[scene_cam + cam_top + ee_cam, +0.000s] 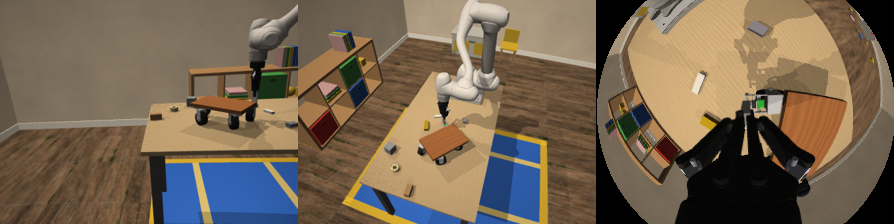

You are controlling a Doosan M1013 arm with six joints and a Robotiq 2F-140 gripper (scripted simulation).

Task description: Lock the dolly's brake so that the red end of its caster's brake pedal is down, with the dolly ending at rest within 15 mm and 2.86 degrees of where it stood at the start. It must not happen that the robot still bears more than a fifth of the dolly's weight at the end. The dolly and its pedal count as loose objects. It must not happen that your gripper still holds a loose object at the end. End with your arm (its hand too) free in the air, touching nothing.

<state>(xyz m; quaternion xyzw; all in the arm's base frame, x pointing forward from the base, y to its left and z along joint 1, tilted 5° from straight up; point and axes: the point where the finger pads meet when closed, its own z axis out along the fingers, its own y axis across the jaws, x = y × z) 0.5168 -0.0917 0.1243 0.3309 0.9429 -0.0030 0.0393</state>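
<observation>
Right now my hand is 1 cm short of the brake pedal, 1 cm to the right of it and 5 cm above it. The rest, counted from my hand: white bar: 13 cm behind, 8 cm to the right, 13 cm below; then small grey block: 13 cm behind, 16 cm to the left, 12 cm below; then yellow block: 15 cm to the right, 12 cm below.
</observation>
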